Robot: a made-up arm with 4 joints.
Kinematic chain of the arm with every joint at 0, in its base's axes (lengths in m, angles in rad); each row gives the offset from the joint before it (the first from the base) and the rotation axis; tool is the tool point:
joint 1: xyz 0 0 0.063 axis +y
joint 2: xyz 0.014 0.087 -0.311 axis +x
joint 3: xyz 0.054 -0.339 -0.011 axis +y
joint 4: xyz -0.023 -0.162 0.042 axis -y
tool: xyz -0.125 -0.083 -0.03
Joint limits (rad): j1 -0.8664..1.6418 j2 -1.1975..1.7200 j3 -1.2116..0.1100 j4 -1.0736..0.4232
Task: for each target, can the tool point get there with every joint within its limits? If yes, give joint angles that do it. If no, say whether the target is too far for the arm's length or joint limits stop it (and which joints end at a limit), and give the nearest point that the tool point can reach.
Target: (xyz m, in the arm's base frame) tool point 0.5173 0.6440 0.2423
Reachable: no: joint limits stop it (at a limit: joint 2, joint 3, joint 4) | nearest point 0.2684 0.0022 0.1560 | short by 0.694 m
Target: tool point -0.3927 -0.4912 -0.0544
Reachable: yes | joints 1.0795 0.0891 -0.3446 -0.0978
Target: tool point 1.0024 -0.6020 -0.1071
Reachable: no: too far | nearest point 0.5645 -0.3782 -0.3399 | short by 0.544 m
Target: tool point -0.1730 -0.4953 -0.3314
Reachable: yes | joints 0.3069 0.0147 -0.8194 -0.0356
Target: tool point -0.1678 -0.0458 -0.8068
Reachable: yes | joints 0.0731 1.3494 -0.6320 -0.8318
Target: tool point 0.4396 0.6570 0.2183
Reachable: no: joint limits stop it (at a limit: joint 2, joint 3, joint 4) | nearest point 0.2679 0.0022 0.1576 | short by 0.680 m
